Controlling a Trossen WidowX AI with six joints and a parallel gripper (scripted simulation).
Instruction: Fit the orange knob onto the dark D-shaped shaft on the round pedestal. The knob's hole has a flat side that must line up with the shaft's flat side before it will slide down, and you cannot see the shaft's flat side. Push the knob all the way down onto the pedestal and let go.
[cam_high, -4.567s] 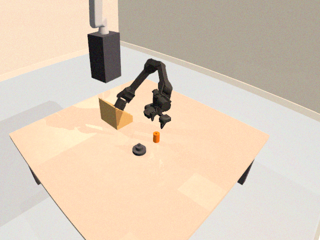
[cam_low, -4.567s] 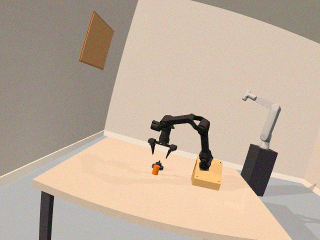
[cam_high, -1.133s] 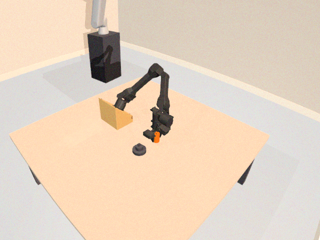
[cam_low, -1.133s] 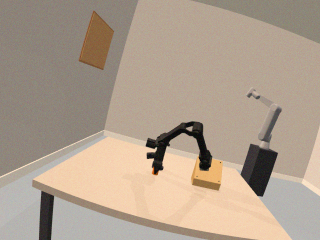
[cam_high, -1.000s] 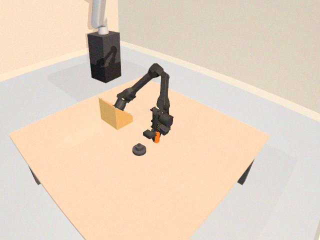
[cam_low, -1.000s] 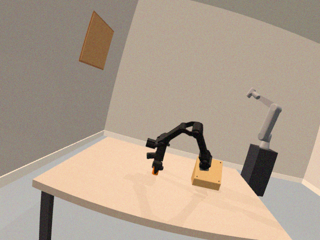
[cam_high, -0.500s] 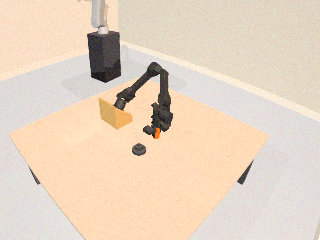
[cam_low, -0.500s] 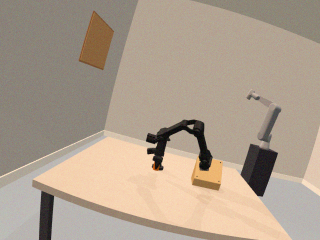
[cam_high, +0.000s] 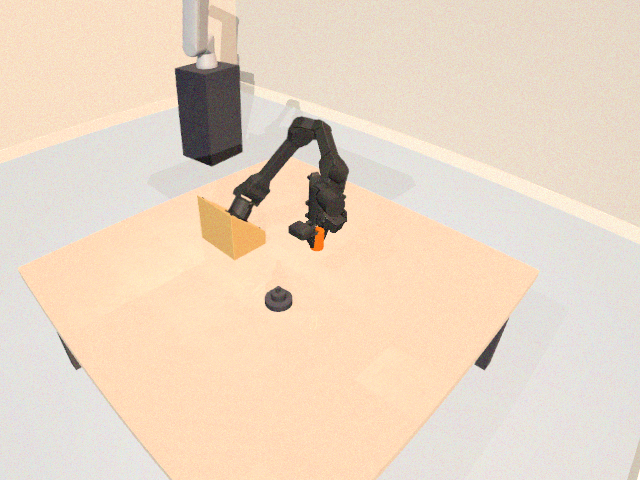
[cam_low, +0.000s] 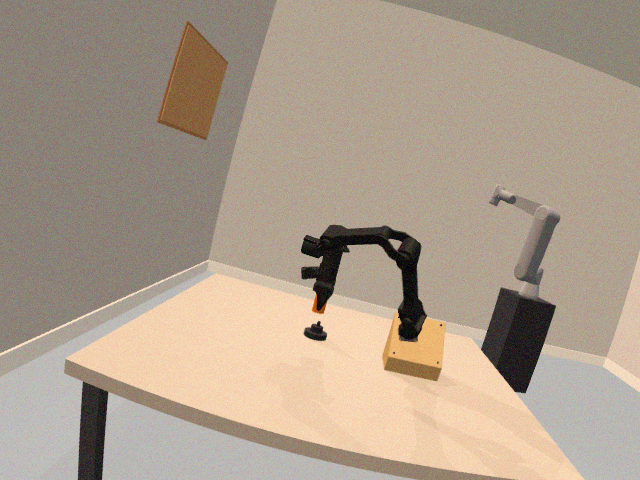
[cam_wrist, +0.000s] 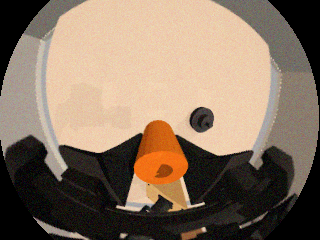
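My gripper tip is now 3 cm past the dark round pedestal, 15 cm to the left of it and 11 cm above it. Round my gripper tip: orange knob: 2 cm above.
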